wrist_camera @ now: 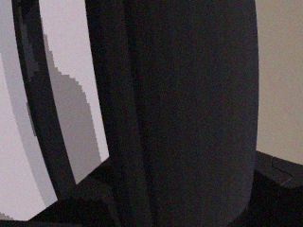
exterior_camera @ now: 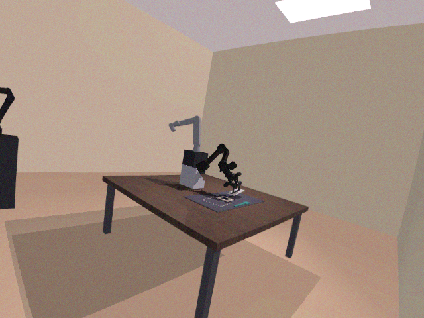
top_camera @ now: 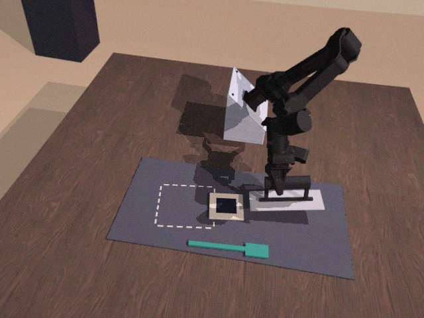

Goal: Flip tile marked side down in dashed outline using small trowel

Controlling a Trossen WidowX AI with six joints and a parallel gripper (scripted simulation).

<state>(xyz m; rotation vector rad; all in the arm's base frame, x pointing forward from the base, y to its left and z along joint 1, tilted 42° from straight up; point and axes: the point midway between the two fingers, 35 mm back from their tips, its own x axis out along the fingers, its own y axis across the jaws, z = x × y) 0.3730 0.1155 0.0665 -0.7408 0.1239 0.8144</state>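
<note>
Now: the grey mat 12 cm to the right of my gripper tip and 11 cm below it. The rest, counted from my gripper tip: green trowel (14 cm ahead, 9 cm to the right, 9 cm below); then cream tile (14 cm to the right, 8 cm below).
</note>
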